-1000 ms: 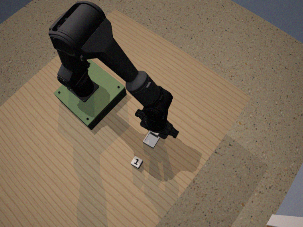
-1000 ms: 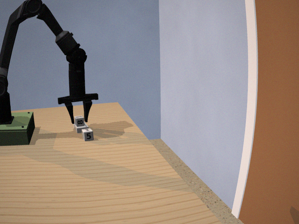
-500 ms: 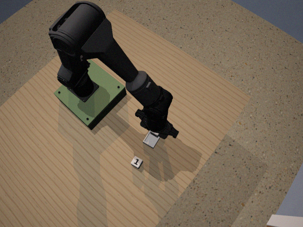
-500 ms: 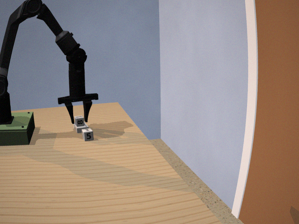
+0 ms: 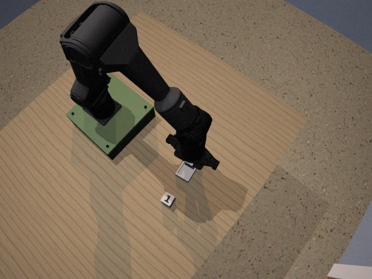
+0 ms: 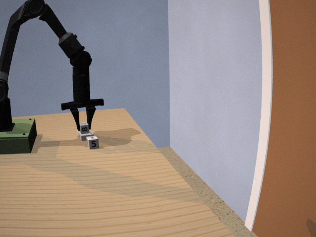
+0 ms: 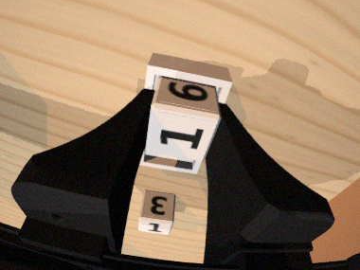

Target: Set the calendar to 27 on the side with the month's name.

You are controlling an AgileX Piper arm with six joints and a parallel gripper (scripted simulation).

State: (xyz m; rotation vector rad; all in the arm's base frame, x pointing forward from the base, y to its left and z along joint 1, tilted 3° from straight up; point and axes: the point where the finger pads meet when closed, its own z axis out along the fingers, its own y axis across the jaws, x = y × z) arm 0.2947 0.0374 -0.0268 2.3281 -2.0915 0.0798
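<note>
Now: the white tray 20 mm to the right of my hand and 20 mm below it.
</note>
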